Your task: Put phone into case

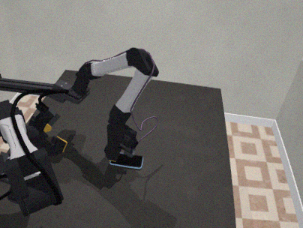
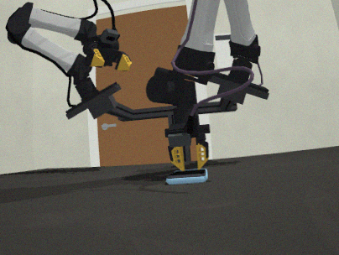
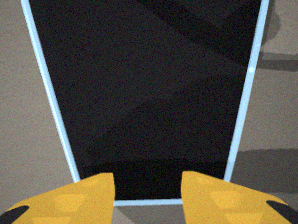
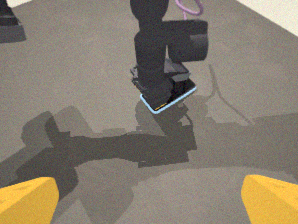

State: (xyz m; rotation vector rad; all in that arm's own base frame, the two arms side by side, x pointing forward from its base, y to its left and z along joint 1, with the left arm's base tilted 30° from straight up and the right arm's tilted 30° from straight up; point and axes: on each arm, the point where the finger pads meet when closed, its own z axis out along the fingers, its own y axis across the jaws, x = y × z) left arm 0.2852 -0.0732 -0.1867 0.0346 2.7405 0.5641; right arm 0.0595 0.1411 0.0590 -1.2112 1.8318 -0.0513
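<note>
Right now my left hand is 60 mm short of the black phone and 10 mm above it.
</note>
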